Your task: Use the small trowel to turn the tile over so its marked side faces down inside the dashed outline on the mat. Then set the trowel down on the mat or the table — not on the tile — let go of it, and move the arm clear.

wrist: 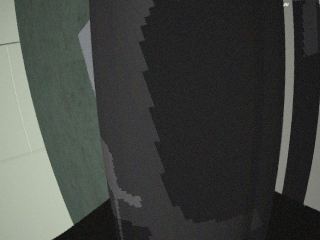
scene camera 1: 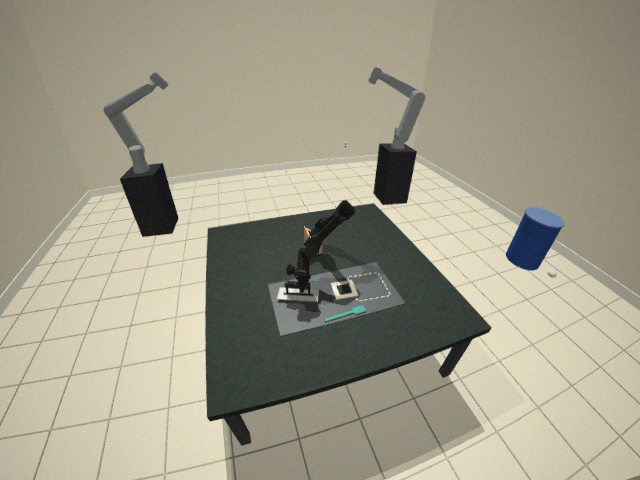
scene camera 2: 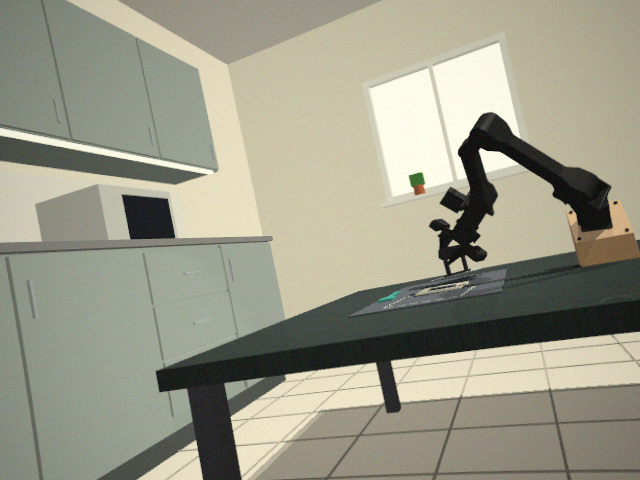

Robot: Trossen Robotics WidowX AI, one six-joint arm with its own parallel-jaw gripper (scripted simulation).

Path:
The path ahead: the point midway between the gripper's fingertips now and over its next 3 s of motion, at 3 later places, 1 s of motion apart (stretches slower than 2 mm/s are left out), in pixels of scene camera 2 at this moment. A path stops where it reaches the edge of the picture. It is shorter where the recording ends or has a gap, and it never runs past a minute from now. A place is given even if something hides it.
The gripper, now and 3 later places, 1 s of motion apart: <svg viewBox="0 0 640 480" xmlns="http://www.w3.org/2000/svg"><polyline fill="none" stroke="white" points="443,261 439,252 439,255 442,266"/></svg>

